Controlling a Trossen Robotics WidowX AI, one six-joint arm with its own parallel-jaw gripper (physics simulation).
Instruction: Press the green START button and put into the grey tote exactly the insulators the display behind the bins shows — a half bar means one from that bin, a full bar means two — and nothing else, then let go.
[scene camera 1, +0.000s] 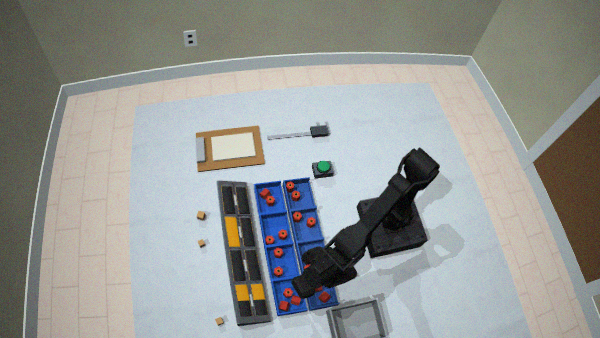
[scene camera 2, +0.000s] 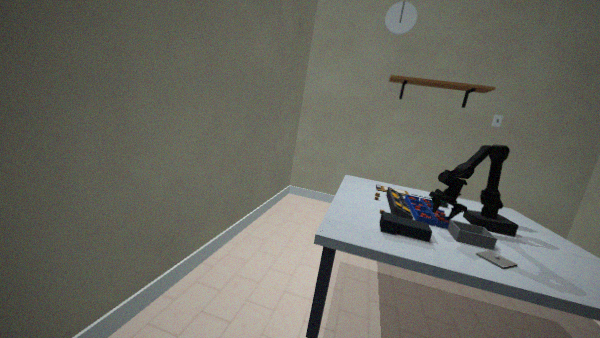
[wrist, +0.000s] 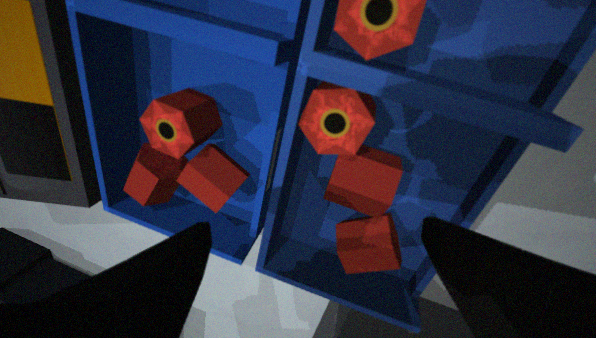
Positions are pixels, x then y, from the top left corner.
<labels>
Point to my gripper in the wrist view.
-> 317, 230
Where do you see a dark box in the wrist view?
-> At 37, 275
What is my gripper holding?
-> Nothing.
</labels>
